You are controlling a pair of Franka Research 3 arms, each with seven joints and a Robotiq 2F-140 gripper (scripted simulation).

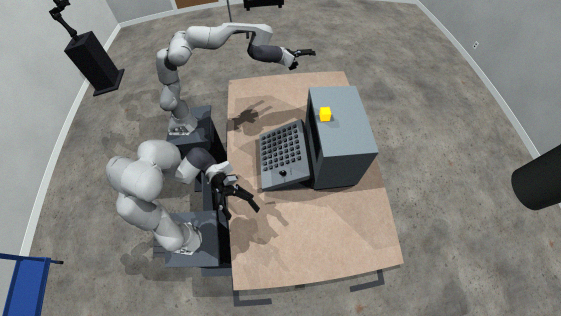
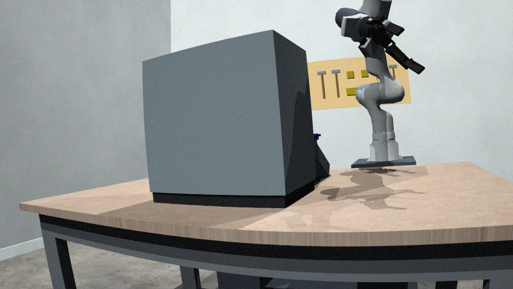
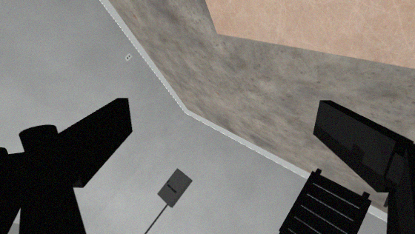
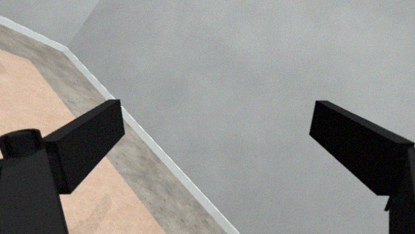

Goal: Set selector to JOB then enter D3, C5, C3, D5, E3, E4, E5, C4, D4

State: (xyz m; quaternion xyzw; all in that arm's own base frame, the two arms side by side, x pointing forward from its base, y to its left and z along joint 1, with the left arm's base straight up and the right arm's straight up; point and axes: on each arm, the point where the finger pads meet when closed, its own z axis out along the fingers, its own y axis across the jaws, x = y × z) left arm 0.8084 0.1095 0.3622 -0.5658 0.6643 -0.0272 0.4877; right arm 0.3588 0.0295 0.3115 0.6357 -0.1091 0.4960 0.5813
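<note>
The D4 key lies 45 cm to the right of my left hand, 25 cm below it and 23 cm behind it. Round my left hand: D3 key 41 cm to the right, 25 cm below, 23 cm behind; then C3 key 42 cm to the right, 24 cm below, 20 cm behind; then C4 key 45 cm to the right, 24 cm below, 20 cm behind.
</note>
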